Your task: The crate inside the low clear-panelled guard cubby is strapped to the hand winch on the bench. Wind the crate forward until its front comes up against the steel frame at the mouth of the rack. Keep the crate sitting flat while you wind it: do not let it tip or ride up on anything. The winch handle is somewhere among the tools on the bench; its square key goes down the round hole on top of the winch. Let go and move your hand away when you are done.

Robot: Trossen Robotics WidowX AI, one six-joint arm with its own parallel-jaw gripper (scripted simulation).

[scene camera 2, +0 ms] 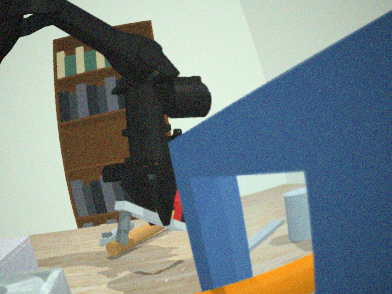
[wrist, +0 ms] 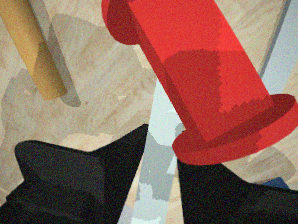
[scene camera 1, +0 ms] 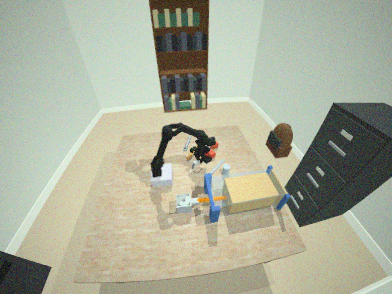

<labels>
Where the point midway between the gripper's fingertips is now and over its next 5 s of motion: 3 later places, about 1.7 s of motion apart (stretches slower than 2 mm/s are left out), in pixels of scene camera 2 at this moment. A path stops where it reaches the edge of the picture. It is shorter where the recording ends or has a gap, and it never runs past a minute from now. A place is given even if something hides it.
My gripper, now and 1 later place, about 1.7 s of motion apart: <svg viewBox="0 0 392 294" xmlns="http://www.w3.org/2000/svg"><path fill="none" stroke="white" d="M159 225L138 165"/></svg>
</labels>
